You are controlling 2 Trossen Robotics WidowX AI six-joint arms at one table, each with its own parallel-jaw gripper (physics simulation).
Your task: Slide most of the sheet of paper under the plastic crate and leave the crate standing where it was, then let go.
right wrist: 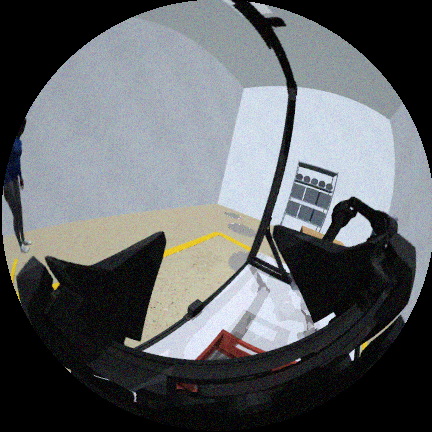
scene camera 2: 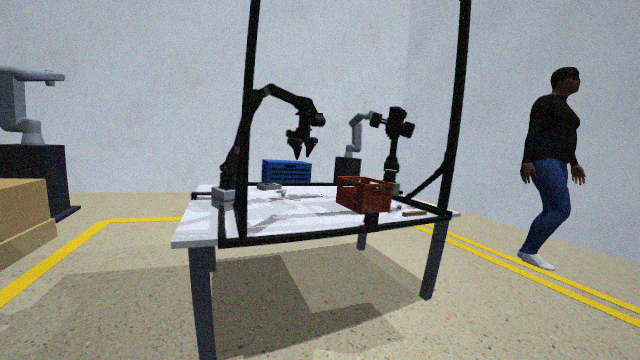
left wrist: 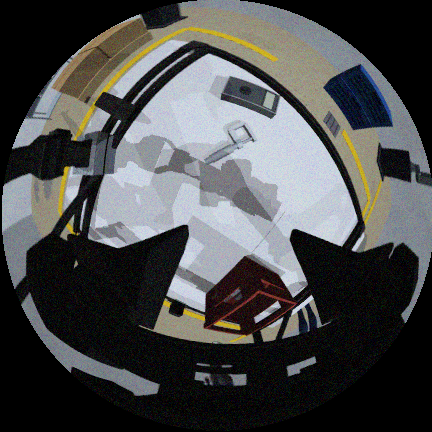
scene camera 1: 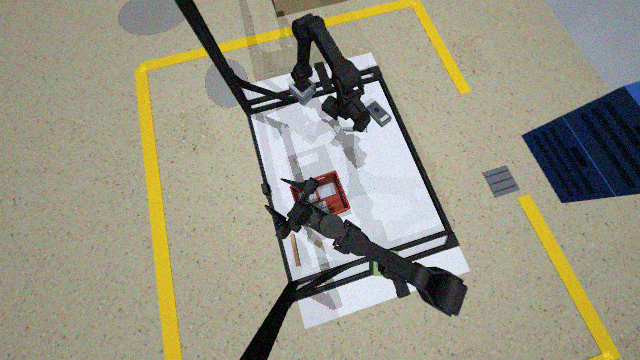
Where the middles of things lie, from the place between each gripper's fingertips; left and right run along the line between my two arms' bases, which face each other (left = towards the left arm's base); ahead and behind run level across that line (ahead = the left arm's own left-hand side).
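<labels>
From my right hand, the red plastic crate (scene camera 1: 336, 204) is 2 cm to the right, 13 cm ahead and 32 cm below. The sheet of paper (left wrist: 276, 243) is 33 cm ahead of my right hand and 1 cm to the right of it, and it lies 39 cm below it.
As for my left hand, the sheet of paper is 210 mm to the right of it, 20 mm behind it and 200 mm below it. The red plastic crate, counted from my left hand as well, is 230 mm to the right, 210 mm behind and 130 mm below.
</labels>
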